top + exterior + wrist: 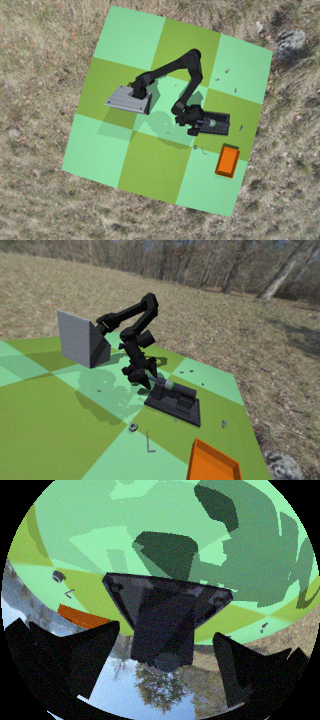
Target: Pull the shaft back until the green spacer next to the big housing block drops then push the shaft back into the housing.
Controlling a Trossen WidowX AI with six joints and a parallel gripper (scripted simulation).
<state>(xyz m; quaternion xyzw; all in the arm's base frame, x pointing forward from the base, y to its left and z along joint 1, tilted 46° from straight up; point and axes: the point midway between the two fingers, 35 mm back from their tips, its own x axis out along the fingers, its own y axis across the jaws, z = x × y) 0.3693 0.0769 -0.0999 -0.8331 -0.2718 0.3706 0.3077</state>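
The grey shaft lies 4 cm ahead of my gripper tip, 1 cm to the left of it and 2 cm above it. Round my gripper tip: orange tray: 29 cm ahead, 20 cm to the right, 5 cm below; light grey spacer: 6 cm ahead, 1 cm to the left, 2 cm above; green spacer: 8 cm ahead, 2 cm to the left, 2 cm above.
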